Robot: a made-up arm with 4 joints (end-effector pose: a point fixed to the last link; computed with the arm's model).
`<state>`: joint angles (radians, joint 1 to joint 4).
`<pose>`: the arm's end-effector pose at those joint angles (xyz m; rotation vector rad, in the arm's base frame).
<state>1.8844 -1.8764 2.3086 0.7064</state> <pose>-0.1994 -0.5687 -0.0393 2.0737 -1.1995 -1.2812</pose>
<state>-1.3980 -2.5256 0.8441 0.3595</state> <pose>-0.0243 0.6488 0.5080 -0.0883 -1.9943 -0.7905</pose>
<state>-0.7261 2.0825 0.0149 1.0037</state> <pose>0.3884 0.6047 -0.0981 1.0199 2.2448 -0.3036</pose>
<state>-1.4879 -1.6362 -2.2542 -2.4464</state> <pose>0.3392 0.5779 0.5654 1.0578 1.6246 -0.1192</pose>
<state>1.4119 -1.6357 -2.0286 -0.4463</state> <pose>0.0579 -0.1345 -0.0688 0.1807 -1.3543 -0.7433</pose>
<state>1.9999 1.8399 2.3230 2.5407</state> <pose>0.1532 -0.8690 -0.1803 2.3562 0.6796 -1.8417</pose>
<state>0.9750 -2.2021 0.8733 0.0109</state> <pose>0.0095 -0.1427 -0.5424 -1.4746 -1.7472 1.5498</pose>
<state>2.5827 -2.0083 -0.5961 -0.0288</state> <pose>-0.1156 -0.5236 0.1299 -1.1022 -0.9848 1.8603</pose>
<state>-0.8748 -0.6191 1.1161 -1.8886</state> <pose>0.3601 0.5877 0.1197 -1.2222 -1.2467 -0.3644</pose>
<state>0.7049 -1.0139 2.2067 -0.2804</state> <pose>-0.0601 -0.0818 -0.3537 -1.6397 -0.1427 2.3346</pose>
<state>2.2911 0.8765 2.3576 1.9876</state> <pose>0.4603 -0.6571 -0.0907 0.8479 1.5622 -1.4845</pose>
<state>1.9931 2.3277 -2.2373 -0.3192</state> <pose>0.0673 -0.5255 0.2039 1.0997 -0.0097 1.2012</pose>
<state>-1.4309 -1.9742 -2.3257 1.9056</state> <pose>-0.0638 0.7505 0.5680 -0.3088 0.9511 0.8931</pose>
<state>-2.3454 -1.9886 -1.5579 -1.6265</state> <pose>0.3206 -0.0294 0.5188 1.9695 1.6925 -1.1210</pose>
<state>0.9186 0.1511 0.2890 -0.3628</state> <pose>0.1376 0.1103 -0.4509 -1.2476 0.2388 0.2525</pose>
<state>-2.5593 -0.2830 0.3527 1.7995</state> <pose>0.1901 -0.0763 0.1928 -1.9370 0.4602 -0.2614</pose>
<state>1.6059 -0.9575 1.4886 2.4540</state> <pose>0.2348 0.0890 -0.2117 -0.0349 1.5214 0.0823</pose>
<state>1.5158 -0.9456 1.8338 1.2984</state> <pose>-0.1039 0.0189 -0.2780 -1.0114 1.5775 0.9398</pose>
